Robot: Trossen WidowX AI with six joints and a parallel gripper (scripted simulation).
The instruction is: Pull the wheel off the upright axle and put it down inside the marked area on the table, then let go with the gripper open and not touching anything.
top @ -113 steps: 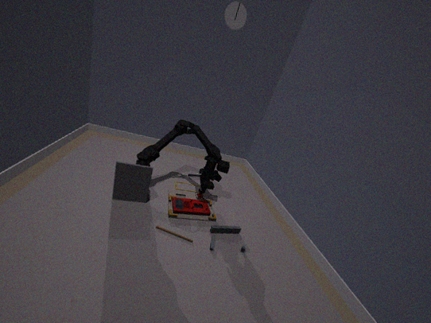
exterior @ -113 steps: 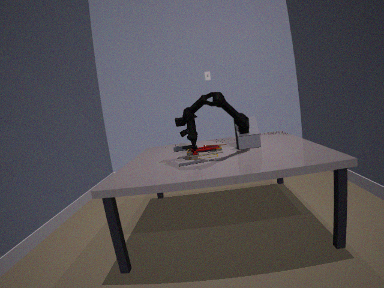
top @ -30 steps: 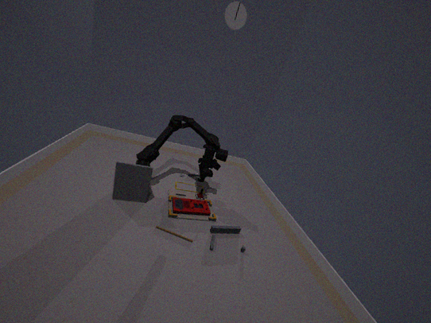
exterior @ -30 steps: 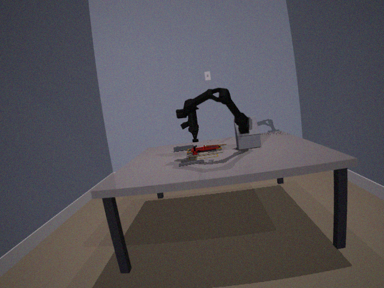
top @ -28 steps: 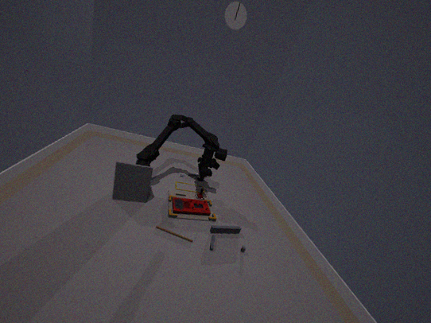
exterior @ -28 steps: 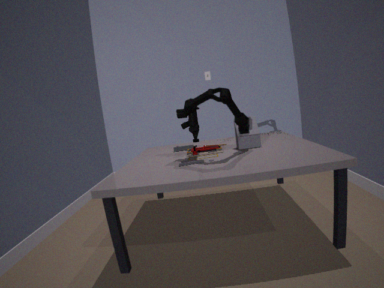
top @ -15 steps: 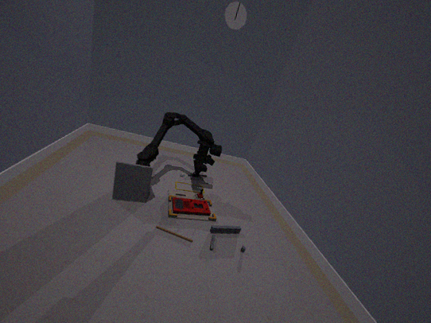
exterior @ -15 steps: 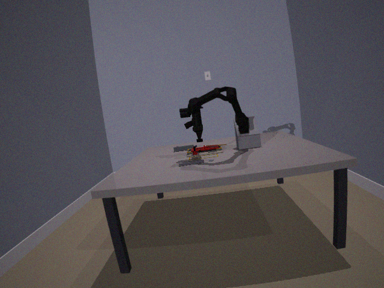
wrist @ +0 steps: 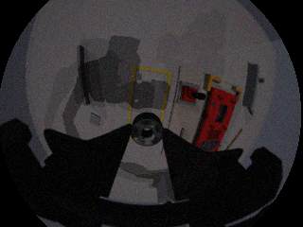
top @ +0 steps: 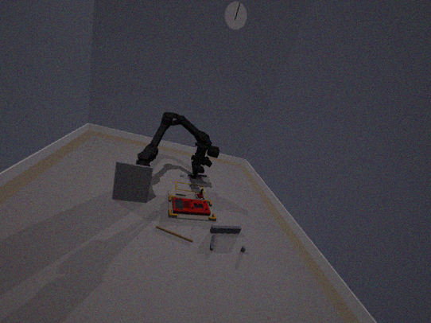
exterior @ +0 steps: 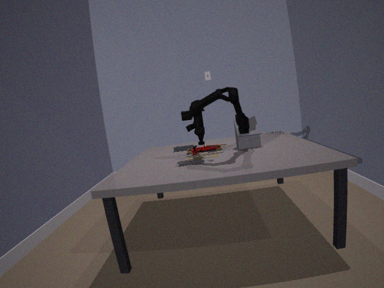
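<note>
Right now my gripper tip is right at the dark wheel. From my gripper tip the other things lie so: short grey piece 7 cm ahead, 43 cm to the right, 9 cm below; dark rod 7 cm ahead, 17 cm to the left, 9 cm below; thin wooden stick 10 cm behind, 39 cm to the right, 9 cm below.
</note>
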